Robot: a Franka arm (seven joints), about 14 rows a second.
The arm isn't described. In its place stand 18 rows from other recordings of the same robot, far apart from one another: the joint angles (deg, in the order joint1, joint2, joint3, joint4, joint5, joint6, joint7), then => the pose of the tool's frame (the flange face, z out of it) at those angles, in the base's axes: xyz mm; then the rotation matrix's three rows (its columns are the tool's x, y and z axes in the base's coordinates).
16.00, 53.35, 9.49, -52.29, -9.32, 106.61, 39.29 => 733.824 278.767 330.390; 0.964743 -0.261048 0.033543; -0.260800 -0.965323 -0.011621; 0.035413 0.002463 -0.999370
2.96, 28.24, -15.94, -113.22, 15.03, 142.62, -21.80 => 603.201 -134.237 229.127; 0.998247 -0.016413 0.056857; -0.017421 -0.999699 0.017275; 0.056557 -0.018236 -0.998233
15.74, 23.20, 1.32, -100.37, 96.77, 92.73, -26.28 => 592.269 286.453 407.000; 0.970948 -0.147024 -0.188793; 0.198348 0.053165 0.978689; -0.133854 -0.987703 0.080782
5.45, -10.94, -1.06, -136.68, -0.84, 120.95, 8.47 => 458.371 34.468 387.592; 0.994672 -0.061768 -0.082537; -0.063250 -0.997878 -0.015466; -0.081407 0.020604 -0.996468
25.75, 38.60, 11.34, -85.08, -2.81, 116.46, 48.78 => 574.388 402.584 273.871; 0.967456 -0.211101 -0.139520; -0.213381 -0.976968 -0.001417; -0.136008 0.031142 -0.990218
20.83, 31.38, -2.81, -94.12, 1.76, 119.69, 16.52 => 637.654 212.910 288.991; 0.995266 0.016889 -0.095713; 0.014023 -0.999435 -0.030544; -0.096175 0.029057 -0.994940
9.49, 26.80, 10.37, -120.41, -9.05, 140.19, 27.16 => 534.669 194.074 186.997; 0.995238 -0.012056 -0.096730; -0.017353 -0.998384 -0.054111; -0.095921 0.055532 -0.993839
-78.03, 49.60, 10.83, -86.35, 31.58, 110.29, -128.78 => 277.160 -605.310 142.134; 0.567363 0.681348 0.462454; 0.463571 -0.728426 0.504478; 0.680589 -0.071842 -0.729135
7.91, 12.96, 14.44, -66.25, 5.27, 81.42, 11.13 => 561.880 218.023 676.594; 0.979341 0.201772 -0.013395; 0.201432 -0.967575 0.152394; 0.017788 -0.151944 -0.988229
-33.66, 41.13, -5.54, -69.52, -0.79, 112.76, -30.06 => 592.877 -459.750 356.597; 0.991598 -0.128392 -0.015774; -0.129269 -0.988032 -0.084154; -0.004780 0.085486 -0.996328
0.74, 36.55, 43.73, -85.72, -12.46, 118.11, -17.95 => 573.336 407.590 383.310; 0.495596 0.865064 -0.077781; 0.853086 -0.467989 0.230719; 0.163186 -0.180698 -0.969906
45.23, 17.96, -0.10, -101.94, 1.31, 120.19, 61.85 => 449.609 453.331 381.720; 0.954319 -0.298624 -0.009974; -0.298431 -0.954276 0.017228; -0.014663 -0.013464 -0.999802
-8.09, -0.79, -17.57, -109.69, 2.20, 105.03, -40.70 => 495.786 -235.462 490.794; 0.968002 0.247168 -0.043358; 0.249650 -0.966046 0.066561; -0.025434 -0.075256 -0.996840
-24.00, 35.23, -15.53, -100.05, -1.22, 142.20, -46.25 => 536.788 -418.285 245.988; 0.981829 0.189445 0.011069; 0.187351 -0.958390 -0.215378; -0.030194 0.213538 -0.976468
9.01, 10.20, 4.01, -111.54, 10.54, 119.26, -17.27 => 573.882 140.786 387.925; 0.907237 0.414284 -0.072730; 0.420618 -0.893099 0.159543; 0.001141 -0.175335 -0.984508
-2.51, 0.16, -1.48, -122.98, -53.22, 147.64, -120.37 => 570.295 -26.071 441.315; -0.730212 0.464551 0.500981; 0.225840 0.856166 -0.464732; -0.644815 -0.226211 -0.730097
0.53, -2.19, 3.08, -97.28, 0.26, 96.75, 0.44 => 550.093 35.660 595.591; 0.998081 0.054860 0.028702; 0.054760 -0.998490 0.004269; 0.028893 -0.002689 -0.999579
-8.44, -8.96, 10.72, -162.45, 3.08, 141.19, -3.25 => 340.282 9.633 227.033; 0.975610 0.044780 -0.214893; 0.045261 -0.998972 -0.002688; -0.214793 -0.007104 -0.976634
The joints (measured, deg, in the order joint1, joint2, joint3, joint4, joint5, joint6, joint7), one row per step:
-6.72 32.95 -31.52 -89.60 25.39 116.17 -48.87
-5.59 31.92 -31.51 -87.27 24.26 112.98 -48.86
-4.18 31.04 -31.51 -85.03 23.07 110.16 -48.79
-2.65 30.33 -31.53 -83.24 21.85 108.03 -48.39
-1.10 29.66 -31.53 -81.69 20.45 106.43 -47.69
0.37 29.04 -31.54 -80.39 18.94 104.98 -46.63
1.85 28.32 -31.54 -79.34 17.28 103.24 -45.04
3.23 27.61 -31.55 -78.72 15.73 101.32 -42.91
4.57 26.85 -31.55 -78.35 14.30 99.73 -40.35
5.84 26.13 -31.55 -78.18 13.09 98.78 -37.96
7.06 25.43 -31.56 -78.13 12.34 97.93 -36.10
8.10 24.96 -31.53 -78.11 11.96 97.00 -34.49
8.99 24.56 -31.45 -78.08 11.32 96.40 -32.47
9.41 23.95 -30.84 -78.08 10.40 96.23 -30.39
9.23 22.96 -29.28 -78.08 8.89 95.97 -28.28
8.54 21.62 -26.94 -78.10 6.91 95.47 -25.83
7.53 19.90 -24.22 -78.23 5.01 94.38 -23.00
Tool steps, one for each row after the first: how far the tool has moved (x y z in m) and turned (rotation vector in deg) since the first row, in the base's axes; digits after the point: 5 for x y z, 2 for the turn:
0.01165 0.01540 0.02458 0.12 0.05 2.61
0.02330 0.03359 0.04765 -0.08 0.15 5.31
0.03337 0.05221 0.06651 -0.58 0.36 7.53
0.04219 0.07054 0.08382 -1.46 0.54 9.36
0.04892 0.08761 0.09887 -2.42 0.93 10.61
0.05331 0.10481 0.11256 -3.23 1.76 11.28
0.05503 0.12057 0.12243 -3.69 3.04 11.11
0.05586 0.13533 0.13132 -4.20 4.16 10.32
0.05677 0.14867 0.13910 -4.83 4.79 9.46
0.05733 0.16171 0.14583 -5.10 5.18 8.95
0.05776 0.17365 0.14961 -5.00 5.72 8.49
0.05826 0.18369 0.15311 -5.30 6.17 7.53
0.05867 0.19235 0.15820 -5.80 6.16 6.54
0.05821 0.20185 0.16559 -6.42 6.08 5.86
0.05634 0.21204 0.17529 -7.11 6.03 5.09
0.05167 0.22244 0.18736 -7.44 6.16 3.94

